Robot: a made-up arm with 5 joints.
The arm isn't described. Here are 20 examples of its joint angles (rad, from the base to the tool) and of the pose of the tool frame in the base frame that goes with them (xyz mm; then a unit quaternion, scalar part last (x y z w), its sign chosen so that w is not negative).
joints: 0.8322 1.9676 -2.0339 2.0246 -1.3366
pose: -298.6 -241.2 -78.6 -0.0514 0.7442 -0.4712 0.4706
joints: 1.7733 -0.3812 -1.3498 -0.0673 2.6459
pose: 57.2 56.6 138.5 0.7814 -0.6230 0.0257 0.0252
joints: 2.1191 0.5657 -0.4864 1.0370 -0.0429
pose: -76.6 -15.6 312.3 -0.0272 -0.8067 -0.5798 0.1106
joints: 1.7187 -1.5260 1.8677 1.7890 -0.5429
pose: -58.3 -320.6 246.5 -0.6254 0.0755 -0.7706 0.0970
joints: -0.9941 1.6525 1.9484 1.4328 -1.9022
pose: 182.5 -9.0 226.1 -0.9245 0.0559 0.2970 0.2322
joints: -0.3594 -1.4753 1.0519 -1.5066 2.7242
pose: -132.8 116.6 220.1 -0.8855 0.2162 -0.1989 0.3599
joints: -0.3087 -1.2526 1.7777 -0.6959 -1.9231
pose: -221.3 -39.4 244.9 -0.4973 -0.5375 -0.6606 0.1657
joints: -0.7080 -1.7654 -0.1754 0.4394 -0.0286
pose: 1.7 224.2 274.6 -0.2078 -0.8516 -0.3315 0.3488
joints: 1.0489 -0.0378 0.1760 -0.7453 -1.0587
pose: -4.5 133.8 147.2 0.4469 0.3984 0.5096 0.6179
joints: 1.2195 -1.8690 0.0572 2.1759 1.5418
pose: -310.8 -56.0 68.7 0.1380 -0.2778 0.1553 0.9379
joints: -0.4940 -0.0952 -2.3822 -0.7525 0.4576
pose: -209.3 -181.6 -24.0 -0.7347 -0.0953 0.5910 0.3193
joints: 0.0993 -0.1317 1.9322 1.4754 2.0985
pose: -196.0 -102.0 259.0 0.7595 0.1411 -0.2949 0.5623
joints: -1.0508 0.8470 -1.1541 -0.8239 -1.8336
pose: -257.4 -152.2 88.5 -0.0442 -0.5067 -0.8516 0.1272
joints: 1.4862 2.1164 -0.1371 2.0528 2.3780
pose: -22.4 -388.0 159.9 -0.4813 -0.1811 0.6529 0.5562
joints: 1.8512 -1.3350 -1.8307 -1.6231 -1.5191
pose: 73.6 99.2 143.1 0.0932 -0.2955 0.5803 0.7532
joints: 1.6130 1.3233 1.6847 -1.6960 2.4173
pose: -90.1 -29.7 157.3 -0.3039 0.2819 -0.5257 0.7428
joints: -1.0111 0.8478 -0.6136 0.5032 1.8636
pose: -31.4 -269.0 107.4 0.7583 0.5173 0.3325 0.2166
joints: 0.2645 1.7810 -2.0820 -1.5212 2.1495
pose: -224.5 -27.2 -53.6 -0.7151 -0.1682 -0.4513 0.5066
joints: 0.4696 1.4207 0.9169 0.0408 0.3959
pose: 74.5 0.8 234.5 0.3839 0.6970 0.3485 0.4953
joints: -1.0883 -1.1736 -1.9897 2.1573 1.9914
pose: 76.4 -252.4 51.3 0.5545 0.1916 0.6916 0.4214
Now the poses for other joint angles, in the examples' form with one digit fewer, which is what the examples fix.
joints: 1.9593 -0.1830 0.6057 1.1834 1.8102
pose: -204 -192 81 0.845 -0.118 0.078 0.515
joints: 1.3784 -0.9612 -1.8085 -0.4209 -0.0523
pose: 162 78 67 0.341 0.655 0.056 0.672
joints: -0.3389 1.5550 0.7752 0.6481 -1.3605
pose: 119 -179 230 0.971 -0.224 -0.008 0.082
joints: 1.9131 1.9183 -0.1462 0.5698 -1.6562
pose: 141 -251 281 -0.903 -0.075 -0.297 0.302
